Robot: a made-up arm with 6 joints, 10 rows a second.
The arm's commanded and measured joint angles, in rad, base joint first. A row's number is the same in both.
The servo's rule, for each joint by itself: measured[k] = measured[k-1] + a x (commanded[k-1-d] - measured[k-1]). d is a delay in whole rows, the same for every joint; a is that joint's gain. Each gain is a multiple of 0.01, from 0.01 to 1. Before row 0 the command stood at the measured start. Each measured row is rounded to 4 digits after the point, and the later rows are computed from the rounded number. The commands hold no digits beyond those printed.
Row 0, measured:
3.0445 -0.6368 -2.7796 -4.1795 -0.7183 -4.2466
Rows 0 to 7, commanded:
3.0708 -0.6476 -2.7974 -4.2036 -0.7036 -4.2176
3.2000 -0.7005 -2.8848 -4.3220 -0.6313 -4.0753
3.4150 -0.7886 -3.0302 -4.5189 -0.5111 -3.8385
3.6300 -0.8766 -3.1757 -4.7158 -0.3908 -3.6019
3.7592 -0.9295 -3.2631 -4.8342 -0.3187 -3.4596
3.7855 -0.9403 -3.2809 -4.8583 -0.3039 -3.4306
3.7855 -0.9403 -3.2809 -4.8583 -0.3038 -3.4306
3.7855 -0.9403 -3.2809 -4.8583 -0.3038 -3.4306
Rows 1 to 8, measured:
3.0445 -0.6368 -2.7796 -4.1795 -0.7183 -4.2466
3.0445 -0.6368 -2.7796 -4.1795 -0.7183 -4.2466
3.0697 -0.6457 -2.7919 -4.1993 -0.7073 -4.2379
3.1948 -0.6906 -2.8560 -4.2999 -0.6503 -4.1891
3.4062 -0.7710 -2.9762 -4.4795 -0.5459 -4.0839
3.6210 -0.8576 -3.1139 -4.6733 -0.4296 -3.9393
3.7537 -0.9166 -3.2168 -4.8052 -0.3464 -3.7954
3.7842 -0.9360 -3.2610 -4.8487 -0.3145 -3.6860
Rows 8 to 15, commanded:
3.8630 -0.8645 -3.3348 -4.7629 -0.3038 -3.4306
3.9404 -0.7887 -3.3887 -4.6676 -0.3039 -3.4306
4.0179 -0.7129 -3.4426 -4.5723 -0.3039 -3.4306
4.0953 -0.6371 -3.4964 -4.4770 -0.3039 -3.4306
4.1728 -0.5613 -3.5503 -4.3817 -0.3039 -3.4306
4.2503 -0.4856 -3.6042 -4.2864 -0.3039 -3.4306
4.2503 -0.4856 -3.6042 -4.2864 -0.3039 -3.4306
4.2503 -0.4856 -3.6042 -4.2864 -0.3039 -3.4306
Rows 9 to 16, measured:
3.7854 -0.9395 -3.2747 -4.8566 -0.3065 -3.6094
3.7855 -0.9402 -3.2790 -4.8580 -0.3045 -3.5558
3.8599 -0.8781 -3.3175 -4.7800 -0.3040 -3.5182
3.9372 -0.8048 -3.3666 -4.6878 -0.3039 -3.4919
4.0147 -0.7294 -3.4190 -4.5931 -0.3039 -3.4735
4.0921 -0.6537 -3.4724 -4.4979 -0.3039 -3.4606
4.1696 -0.5779 -3.5262 -4.4026 -0.3039 -3.4516
4.2471 -0.5022 -3.5800 -4.3073 -0.3039 -3.4453

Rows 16 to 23, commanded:
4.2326 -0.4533 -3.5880 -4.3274 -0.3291 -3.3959
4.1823 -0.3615 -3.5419 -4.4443 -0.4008 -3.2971
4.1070 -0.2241 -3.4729 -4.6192 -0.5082 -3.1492
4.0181 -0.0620 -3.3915 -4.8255 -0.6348 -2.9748
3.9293 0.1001 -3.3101 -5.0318 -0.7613 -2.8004
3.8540 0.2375 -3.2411 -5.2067 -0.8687 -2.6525
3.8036 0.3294 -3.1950 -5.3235 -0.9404 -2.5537
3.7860 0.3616 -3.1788 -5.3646 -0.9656 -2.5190
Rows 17 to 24, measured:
4.2502 -0.4886 -3.5967 -4.2902 -0.3039 -3.4409
4.2503 -0.4861 -3.6019 -4.2871 -0.3039 -3.4378
4.2333 -0.4592 -3.5923 -4.3201 -0.3228 -3.4252
4.1843 -0.3791 -3.5575 -4.4219 -0.3813 -3.3868
4.1101 -0.2520 -3.4991 -4.5837 -0.4765 -3.3155
4.0218 -0.0962 -3.4249 -4.7820 -0.5952 -3.2133
3.9330 0.0648 -3.3457 -4.9868 -0.7198 -3.0894
3.8572 0.2064 -3.2735 -5.1671 -0.8315 -2.9583

